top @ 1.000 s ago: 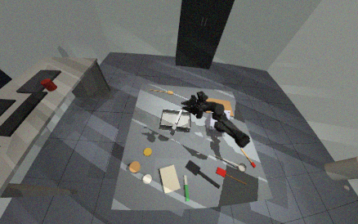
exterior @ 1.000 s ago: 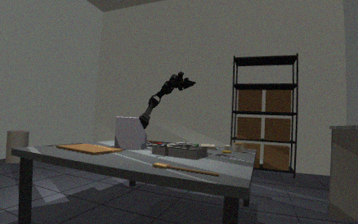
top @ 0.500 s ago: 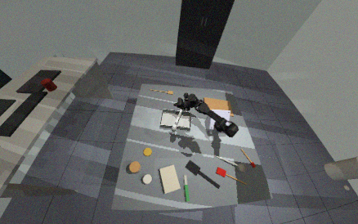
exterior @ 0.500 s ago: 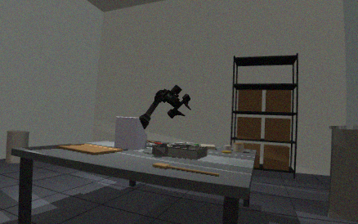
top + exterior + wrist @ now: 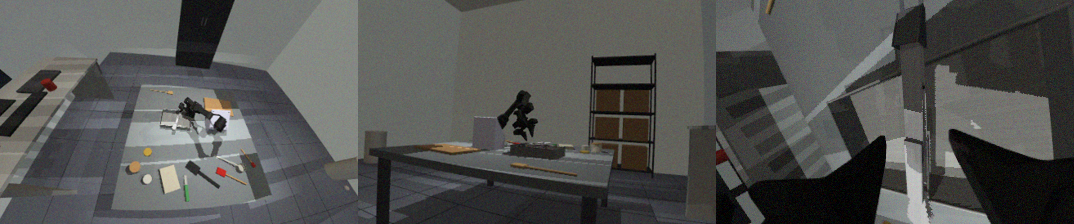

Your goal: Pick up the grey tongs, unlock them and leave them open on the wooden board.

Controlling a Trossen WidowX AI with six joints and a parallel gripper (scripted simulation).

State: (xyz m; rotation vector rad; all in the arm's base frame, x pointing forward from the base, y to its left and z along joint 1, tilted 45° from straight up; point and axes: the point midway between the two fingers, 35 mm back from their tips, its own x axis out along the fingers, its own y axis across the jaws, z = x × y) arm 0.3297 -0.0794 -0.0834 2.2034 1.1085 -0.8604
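Now: the yellow lock piece 1 cm ahead of my gripper tip, 4 cm to the right of it and 4 cm below it. From my gripper tip the other things lie so: roasting tin (5 cm ahead, 3 cm to the left, 7 cm below); black spatula (17 cm behind, 53 cm to the left, 10 cm below); wooden board (48 cm behind, 21 cm to the right, 9 cm below).
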